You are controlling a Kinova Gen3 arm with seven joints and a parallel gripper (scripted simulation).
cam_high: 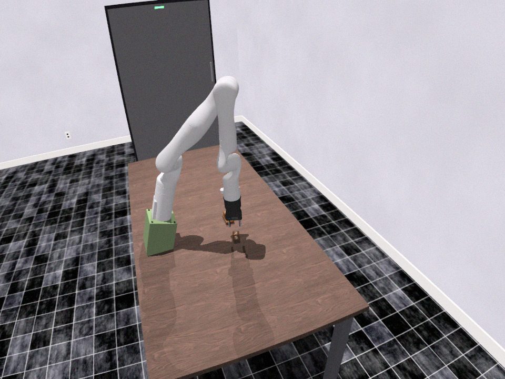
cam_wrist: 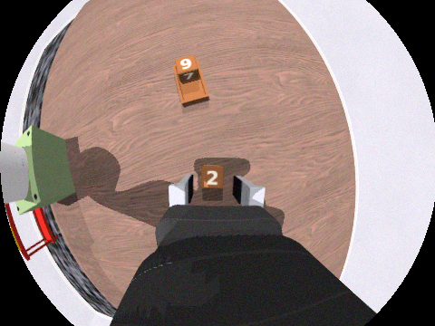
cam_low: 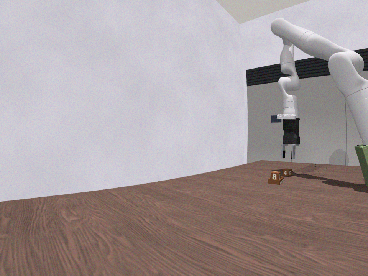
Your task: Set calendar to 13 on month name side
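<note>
Now: hand 8 cm above the brown number cube. From my hand the other things lie so: calendar tray 16 cm to the left, 9 cm below.
</note>
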